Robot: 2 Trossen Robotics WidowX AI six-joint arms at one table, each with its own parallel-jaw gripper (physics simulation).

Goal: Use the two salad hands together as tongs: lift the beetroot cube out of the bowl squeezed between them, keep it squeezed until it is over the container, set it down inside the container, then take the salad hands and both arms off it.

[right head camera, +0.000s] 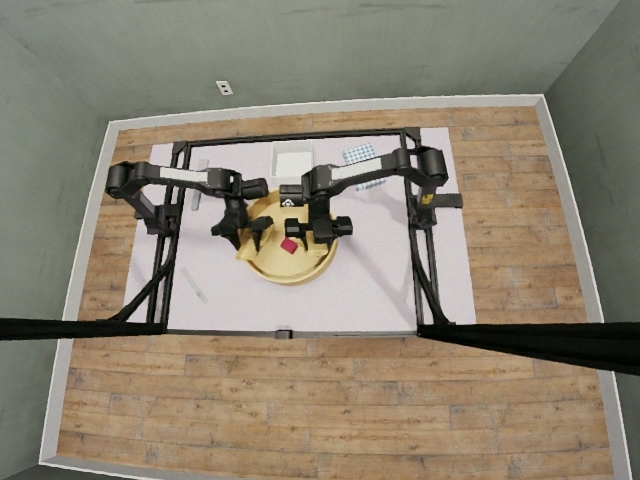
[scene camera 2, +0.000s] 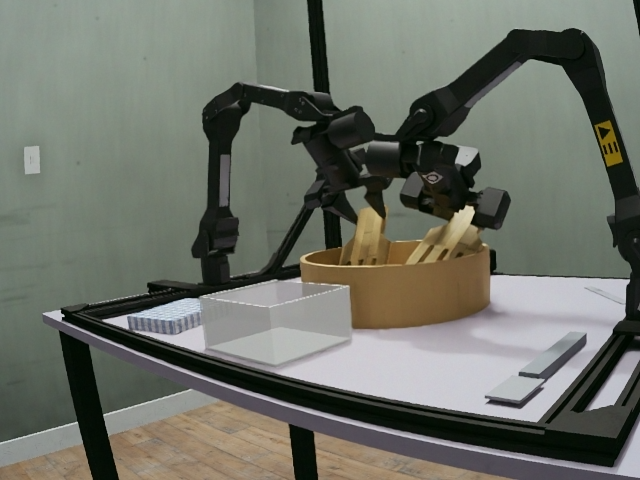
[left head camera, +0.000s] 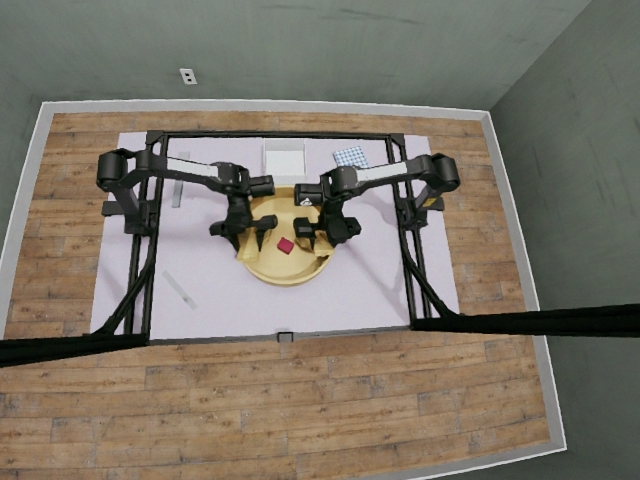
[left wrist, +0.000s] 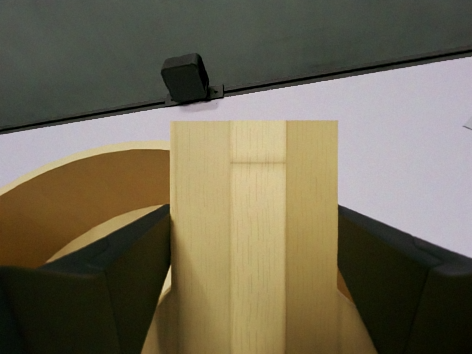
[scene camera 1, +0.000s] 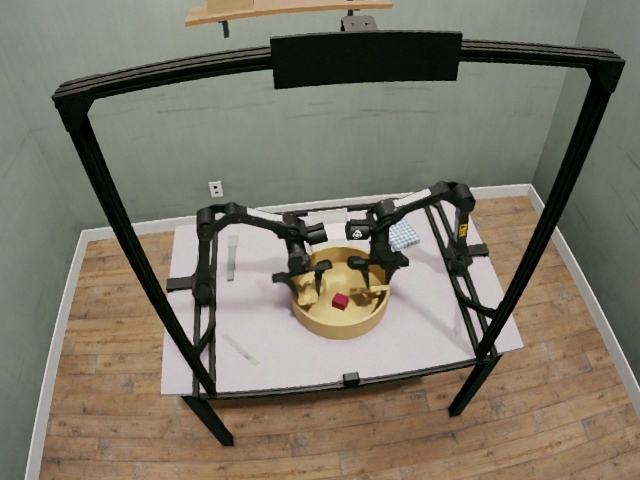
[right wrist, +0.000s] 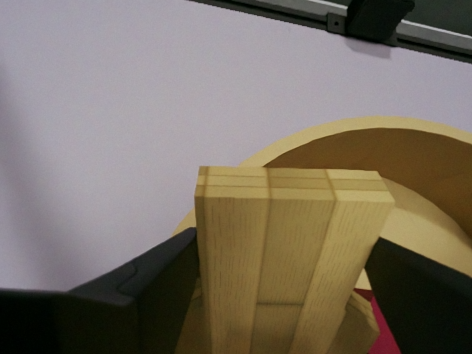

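Seen in the pictures: left gripper, fingertip midpoint: [right head camera: 249, 252] [scene camera 2: 469, 224] [left head camera: 250, 253] [left wrist: 251, 214] [scene camera 1: 309, 298]; right gripper, fingertip midpoint: [right head camera: 317, 249] [scene camera 2: 371, 221] [left head camera: 322, 249] [scene camera 1: 376, 288] [right wrist: 281, 243]; left arm's base, origin of the base link: [right head camera: 168, 228] [left head camera: 145, 227] [scene camera 1: 204, 297]; right arm's base, origin of the base link: [right head camera: 420, 220] [scene camera 2: 216, 283] [left head camera: 408, 222] [scene camera 1: 457, 268].
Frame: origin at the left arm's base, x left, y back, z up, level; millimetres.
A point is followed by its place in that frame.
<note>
The beetroot cube [left head camera: 285, 245] {x -82, y -466, z 26 mm} [right head camera: 288, 245] {x -83, y -467, z 26 mm} [scene camera 1: 340, 301] {x -91, y -465, z 26 mm} [right wrist: 382, 330] {x -83, y -472, z 26 mm} lies on the floor of the round wooden bowl [left head camera: 286, 282] {x -210, y -466, z 74 mm} [scene camera 1: 338, 331] {x -212, y -441, z 39 mm} [scene camera 2: 398, 297] {x 82, y -374, z 27 mm}. My left gripper [left head camera: 249, 246] {x -126, y -362, z 113 mm} [scene camera 1: 307, 293] {x -126, y -362, z 113 mm} is shut on one salad hand [scene camera 2: 447, 235] {x -77, y -380, z 99 mm} [left wrist: 257, 225] {x -116, y -359, z 123 mm}, which dips into the bowl left of the cube in the head views. My right gripper [left head camera: 324, 245] {x -121, y -574, z 120 mm} [scene camera 2: 370, 217] {x -121, y -574, z 120 mm} is shut on the other salad hand [scene camera 2: 368, 237] {x -93, y -561, z 92 mm} [right wrist: 295, 250] {x -119, y -571, z 128 mm}, which dips in right of the cube. The cube seems apart from both; their lower ends are partly hidden. The clear container [left head camera: 285, 160] {x 260, y -474, z -17 mm} [scene camera 2: 279, 330] {x 291, y -400, z 26 mm} stands behind the bowl in the head views.
A blue checked cloth [left head camera: 351, 156] {x 267, y -724, z 4 mm} [scene camera 2: 164, 315] {x 271, y -705, z 4 mm} lies right of the container in the left head view, partly under the right arm. Grey flat bars [left head camera: 177, 193] {x 124, y -95, z -5 mm} [scene camera 2: 554, 356] {x 177, y -89, z -5 mm} and a thin clear strip [left head camera: 179, 289] {x -208, y -121, z -17 mm} lie at the left. Black frame rails edge the table.
</note>
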